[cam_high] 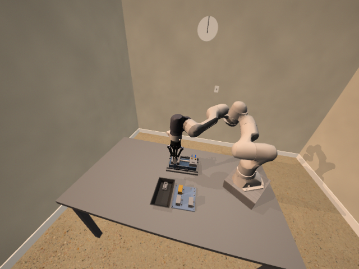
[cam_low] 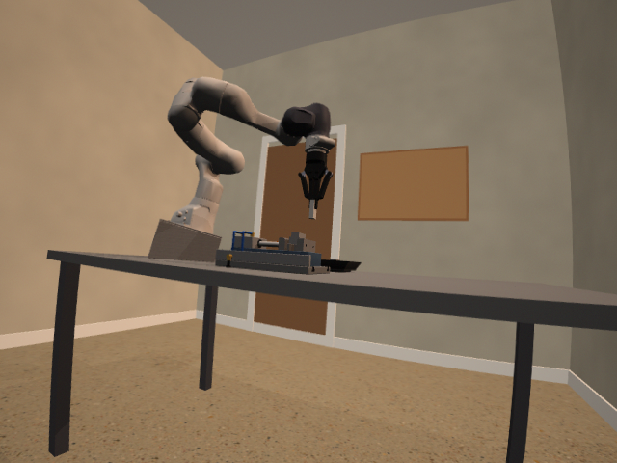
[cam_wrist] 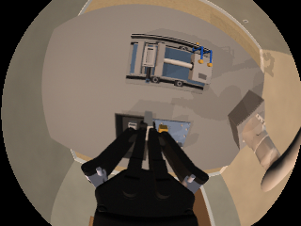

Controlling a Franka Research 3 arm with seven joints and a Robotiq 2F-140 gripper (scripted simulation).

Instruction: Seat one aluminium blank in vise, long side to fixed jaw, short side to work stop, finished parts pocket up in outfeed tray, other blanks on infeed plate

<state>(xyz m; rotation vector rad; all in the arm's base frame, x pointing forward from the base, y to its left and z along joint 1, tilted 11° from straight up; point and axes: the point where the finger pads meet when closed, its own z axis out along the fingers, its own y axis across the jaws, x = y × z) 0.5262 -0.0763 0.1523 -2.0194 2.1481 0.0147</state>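
My hand is 6 cm past the vise, 14 cm to the left of it and 17 cm above it. Round my hand: brass blank: 7 cm behind, 14 cm to the left, 19 cm below.
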